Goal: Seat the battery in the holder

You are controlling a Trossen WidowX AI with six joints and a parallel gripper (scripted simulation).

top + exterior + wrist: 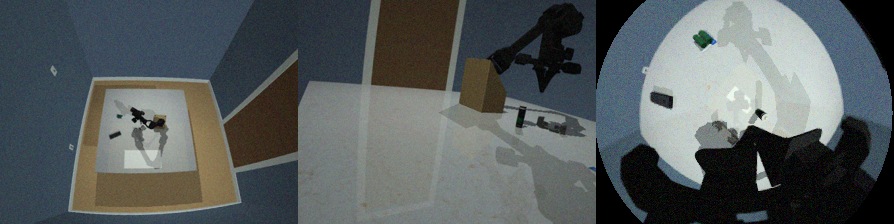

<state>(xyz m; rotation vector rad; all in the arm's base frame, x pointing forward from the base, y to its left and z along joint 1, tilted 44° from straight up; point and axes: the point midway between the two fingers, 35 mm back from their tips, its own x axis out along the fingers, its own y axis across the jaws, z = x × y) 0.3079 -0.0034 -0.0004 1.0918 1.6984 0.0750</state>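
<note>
Right now my gripper tip is 30 mm past the battery, 30 mm to the left of it and 80 mm above it. Round my gripper tip: dark flat object 290 mm ahead, 210 mm to the left, 100 mm below.
</note>
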